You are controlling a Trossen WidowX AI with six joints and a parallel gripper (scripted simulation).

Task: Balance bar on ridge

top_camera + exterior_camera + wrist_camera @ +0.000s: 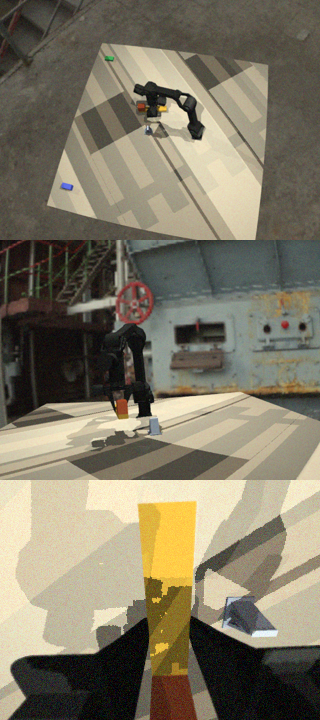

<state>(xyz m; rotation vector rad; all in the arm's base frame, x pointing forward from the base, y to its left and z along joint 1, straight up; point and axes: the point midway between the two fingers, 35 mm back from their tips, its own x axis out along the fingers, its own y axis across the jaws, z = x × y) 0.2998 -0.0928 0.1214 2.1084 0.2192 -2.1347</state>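
Now: the small grey-blue ridge 1 cm ahead of my gripper tip, 12 cm to the left of it and 3 cm below it. Round my gripper tip: green block: 44 cm ahead, 41 cm to the right, 8 cm below; then blue block: 44 cm ahead, 59 cm to the left, 7 cm below.
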